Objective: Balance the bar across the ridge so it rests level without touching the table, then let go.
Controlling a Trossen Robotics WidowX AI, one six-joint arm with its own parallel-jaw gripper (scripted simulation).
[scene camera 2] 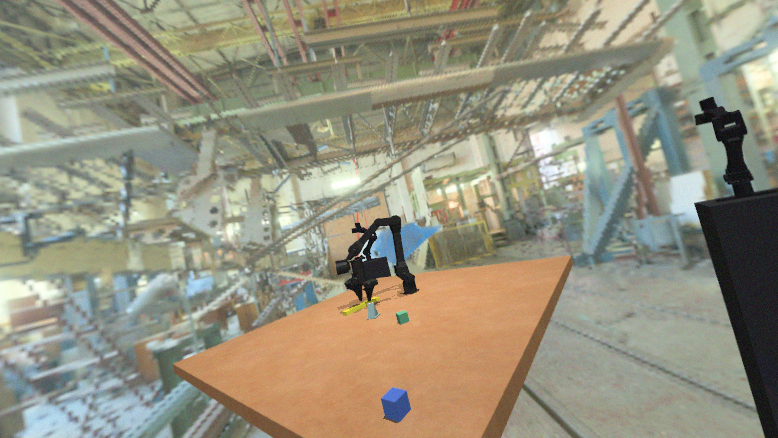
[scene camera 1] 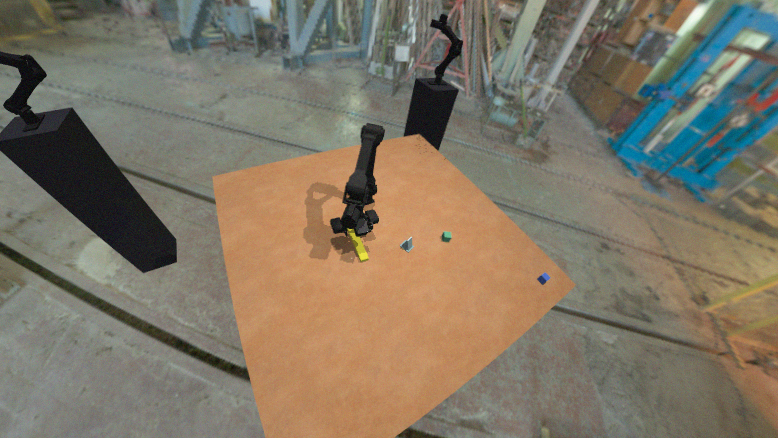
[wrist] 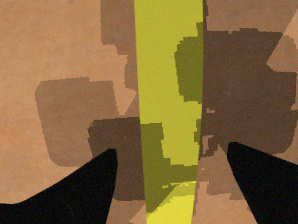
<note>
My gripper is open and holds nothing. Also in view: a yellow bar.
</note>
